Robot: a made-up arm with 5 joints.
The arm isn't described. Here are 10 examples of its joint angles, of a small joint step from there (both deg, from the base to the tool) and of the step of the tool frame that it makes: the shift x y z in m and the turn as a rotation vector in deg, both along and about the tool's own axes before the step.
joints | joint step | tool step
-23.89 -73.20 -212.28 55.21 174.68 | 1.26 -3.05 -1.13 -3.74 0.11 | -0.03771 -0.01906 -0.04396 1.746 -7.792 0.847
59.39 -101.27 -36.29 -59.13 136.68 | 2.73 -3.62 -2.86 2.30 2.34 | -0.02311 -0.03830 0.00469 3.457 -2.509 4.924
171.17 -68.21 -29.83 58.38 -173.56 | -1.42 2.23 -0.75 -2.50 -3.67 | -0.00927 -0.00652 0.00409 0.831 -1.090 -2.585
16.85 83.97 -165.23 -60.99 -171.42 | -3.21 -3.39 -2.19 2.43 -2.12 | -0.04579 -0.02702 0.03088 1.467 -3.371 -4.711
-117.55 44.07 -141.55 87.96 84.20 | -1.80 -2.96 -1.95 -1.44 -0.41 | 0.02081 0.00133 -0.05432 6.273 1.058 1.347
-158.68 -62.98 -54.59 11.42 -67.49 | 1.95 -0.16 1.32 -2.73 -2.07 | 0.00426 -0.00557 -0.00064 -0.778 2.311 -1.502
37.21 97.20 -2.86 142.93 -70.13 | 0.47 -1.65 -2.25 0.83 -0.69 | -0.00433 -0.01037 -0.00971 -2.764 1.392 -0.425
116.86 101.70 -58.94 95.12 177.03 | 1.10 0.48 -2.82 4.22 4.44 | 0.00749 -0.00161 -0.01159 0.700 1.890 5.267
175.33 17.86 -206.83 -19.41 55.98 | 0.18 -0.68 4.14 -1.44 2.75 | -0.01352 0.02087 0.00289 -1.746 -1.020 2.910
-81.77 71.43 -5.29 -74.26 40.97 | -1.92 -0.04 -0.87 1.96 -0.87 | 0.00198 0.00184 0.00677 -0.875 -0.633 1.033
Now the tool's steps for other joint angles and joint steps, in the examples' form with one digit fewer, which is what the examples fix.
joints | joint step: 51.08 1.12 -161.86 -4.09 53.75 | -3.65 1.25 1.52 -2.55 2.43
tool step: -0.0112 0.0207 0.0029 -0.73 0.66 -1.09
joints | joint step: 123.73 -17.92 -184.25 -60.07 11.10 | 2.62 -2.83 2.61 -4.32 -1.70
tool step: 0.0178 0.0148 0.0038 -1.76 4.93 -1.45
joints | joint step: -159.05 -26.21 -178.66 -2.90 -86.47 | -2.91 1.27 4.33 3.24 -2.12
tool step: 0.0163 -0.0640 0.0174 8.88 0.77 -4.79
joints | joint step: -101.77 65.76 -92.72 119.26 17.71 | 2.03 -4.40 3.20 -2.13 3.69
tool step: -0.0188 -0.0068 -0.0057 -0.80 3.82 3.71
